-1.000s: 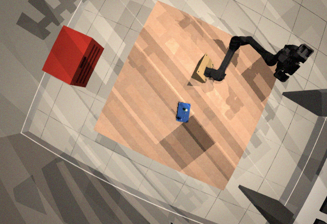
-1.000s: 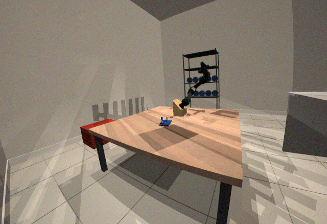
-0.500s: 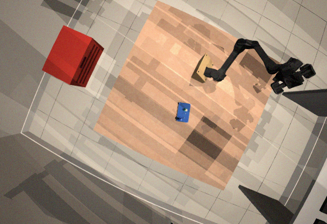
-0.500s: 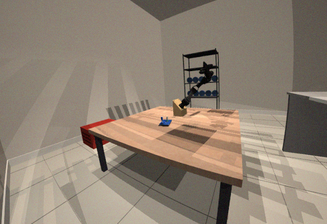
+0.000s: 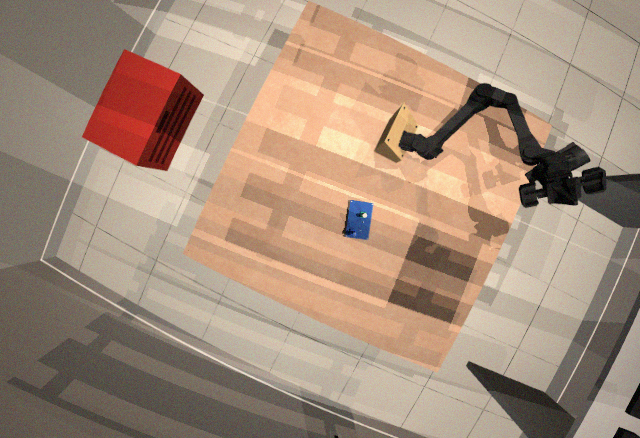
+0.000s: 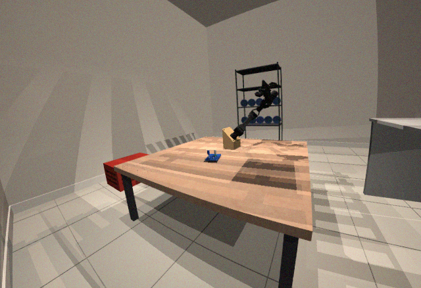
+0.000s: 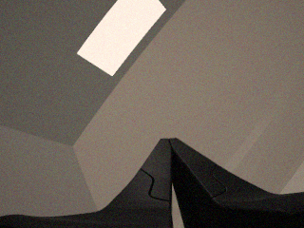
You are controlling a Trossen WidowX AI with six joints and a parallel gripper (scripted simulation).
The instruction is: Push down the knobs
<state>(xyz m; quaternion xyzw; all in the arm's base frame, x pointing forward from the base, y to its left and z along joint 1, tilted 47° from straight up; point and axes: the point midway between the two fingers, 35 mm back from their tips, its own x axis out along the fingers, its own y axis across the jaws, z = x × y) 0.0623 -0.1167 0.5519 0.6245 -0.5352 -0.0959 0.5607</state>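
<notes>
The grey knob lies 180 mm ahead of my gripper tip, 360 mm to the right of it and 540 mm below it. From my gripper tip the other things lie so: green potentiometer 180 mm ahead, 360 mm to the right, 550 mm below; dark knob 270 mm ahead, 380 mm to the right, 520 mm below.
</notes>
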